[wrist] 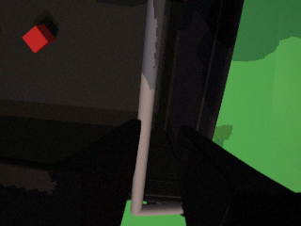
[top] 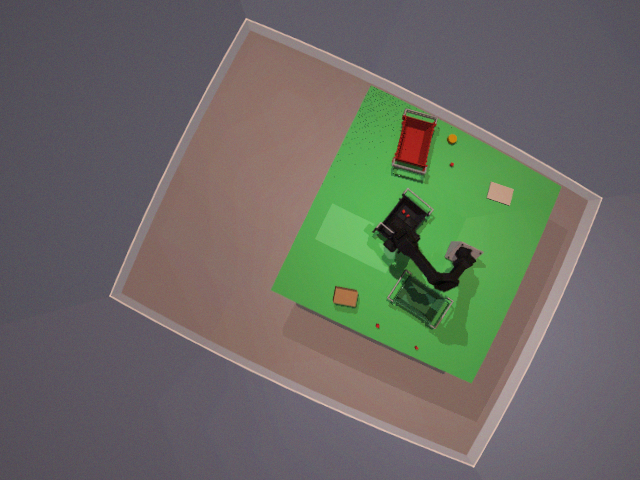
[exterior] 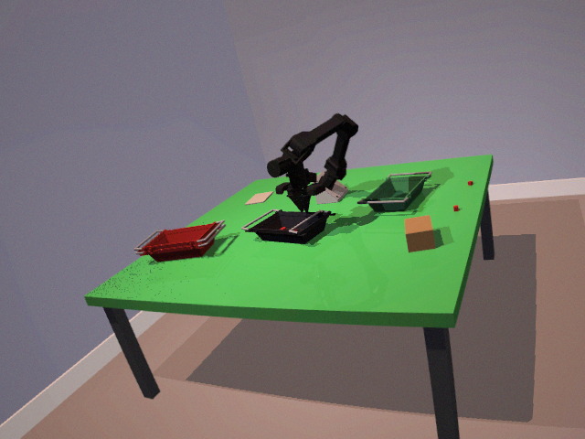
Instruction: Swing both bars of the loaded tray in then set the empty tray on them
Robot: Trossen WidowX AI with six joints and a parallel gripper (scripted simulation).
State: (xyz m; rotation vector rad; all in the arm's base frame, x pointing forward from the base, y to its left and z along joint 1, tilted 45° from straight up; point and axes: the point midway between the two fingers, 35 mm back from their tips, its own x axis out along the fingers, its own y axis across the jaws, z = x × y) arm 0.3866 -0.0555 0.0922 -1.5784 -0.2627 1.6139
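Right now the green tray is 290 mm to the left of my gripper tip, 250 mm behind it and 50 mm below it. Also, from my gripper tip: brown box: 400 mm to the left, 140 mm ahead, 60 mm below; then tan flat plate: 560 mm behind, 430 mm to the right, 90 mm below.
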